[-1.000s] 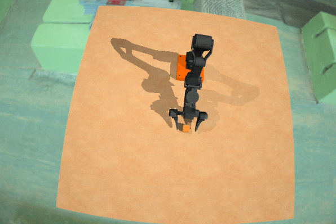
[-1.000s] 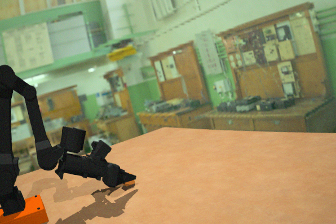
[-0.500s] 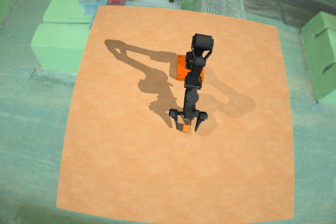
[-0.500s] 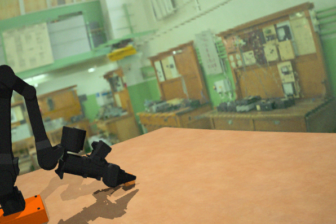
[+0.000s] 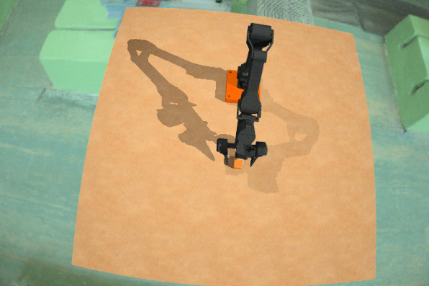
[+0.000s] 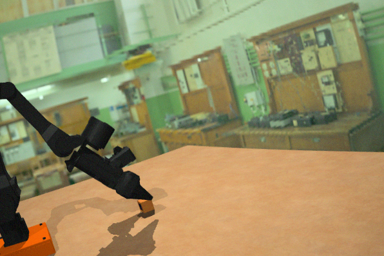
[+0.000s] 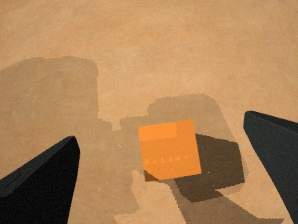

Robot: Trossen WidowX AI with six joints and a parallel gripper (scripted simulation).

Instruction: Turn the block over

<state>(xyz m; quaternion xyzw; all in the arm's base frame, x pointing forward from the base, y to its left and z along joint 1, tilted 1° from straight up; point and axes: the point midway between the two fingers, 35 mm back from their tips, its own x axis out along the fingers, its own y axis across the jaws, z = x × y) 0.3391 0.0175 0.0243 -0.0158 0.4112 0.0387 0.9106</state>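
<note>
Now: gripper tip 20 mm past the orange block and 20 mm above it.
</note>
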